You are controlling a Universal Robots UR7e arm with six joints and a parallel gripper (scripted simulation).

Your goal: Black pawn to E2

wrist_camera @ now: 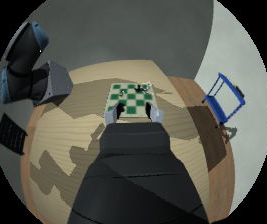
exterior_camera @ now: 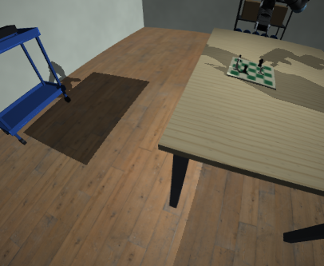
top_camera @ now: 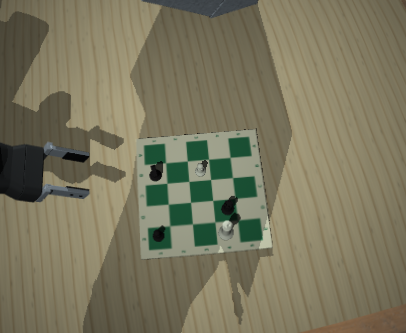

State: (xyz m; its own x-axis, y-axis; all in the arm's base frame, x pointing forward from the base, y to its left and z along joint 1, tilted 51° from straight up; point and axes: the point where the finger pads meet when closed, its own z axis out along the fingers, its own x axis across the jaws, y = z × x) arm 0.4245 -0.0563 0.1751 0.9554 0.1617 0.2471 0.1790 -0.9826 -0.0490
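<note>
Right now the small black piece is 80 mm ahead of my hand, 100 mm to the left of it and 130 mm below it. Round my hand: white chess piece (90 mm ahead, 210 mm to the left, 110 mm below); chessboard (10 mm ahead, 180 mm to the left, 140 mm below).
</note>
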